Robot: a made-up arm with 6 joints.
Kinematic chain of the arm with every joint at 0, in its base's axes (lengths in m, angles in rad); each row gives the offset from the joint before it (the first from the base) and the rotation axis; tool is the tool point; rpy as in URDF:
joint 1: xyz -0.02 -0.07 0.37 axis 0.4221 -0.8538 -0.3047
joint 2: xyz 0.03 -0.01 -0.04 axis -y
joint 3: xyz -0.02 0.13 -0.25 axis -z
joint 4: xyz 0.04 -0.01 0 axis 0.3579 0.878 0.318
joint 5: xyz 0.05 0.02 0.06 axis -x
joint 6: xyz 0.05 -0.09 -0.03 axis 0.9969 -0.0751 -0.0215
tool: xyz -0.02 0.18 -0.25 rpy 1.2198 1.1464 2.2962
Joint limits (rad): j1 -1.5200..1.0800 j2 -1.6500..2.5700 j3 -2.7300..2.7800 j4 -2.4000..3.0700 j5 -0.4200..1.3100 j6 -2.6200..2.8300
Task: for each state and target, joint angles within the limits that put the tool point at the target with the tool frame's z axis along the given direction. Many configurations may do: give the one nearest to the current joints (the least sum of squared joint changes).
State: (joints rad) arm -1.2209 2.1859 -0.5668 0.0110 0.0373 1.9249
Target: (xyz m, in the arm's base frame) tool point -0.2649 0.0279 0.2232 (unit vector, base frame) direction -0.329 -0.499 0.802
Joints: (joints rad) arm -1.5052 2.1147 -0.6683 -0.6220 -0.0659 1.8098
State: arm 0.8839 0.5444 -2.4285 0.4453 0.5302 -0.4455
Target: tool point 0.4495 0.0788 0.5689 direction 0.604 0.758 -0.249
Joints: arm 0.9339 0.4840 -1.6701 -0.2245 1.0199 -0.1731
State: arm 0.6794 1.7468 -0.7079 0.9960 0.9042 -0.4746
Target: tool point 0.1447 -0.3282 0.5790 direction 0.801 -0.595 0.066
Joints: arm 0.5232 1.1121 -0.1145 0.6509 1.3022 -1.3351
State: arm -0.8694 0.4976 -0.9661 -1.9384 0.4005 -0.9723
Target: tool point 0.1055 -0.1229 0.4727 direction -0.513 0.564 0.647
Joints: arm -0.0745 1.2748 -0.1838 -2.3332 -0.4200 -0.8581
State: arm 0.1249 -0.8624 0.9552 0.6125 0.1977 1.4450
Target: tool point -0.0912 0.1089 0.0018 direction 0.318 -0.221 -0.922
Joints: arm -0.4295 -0.8092 0.3112 1.4261 0.3054 1.6213
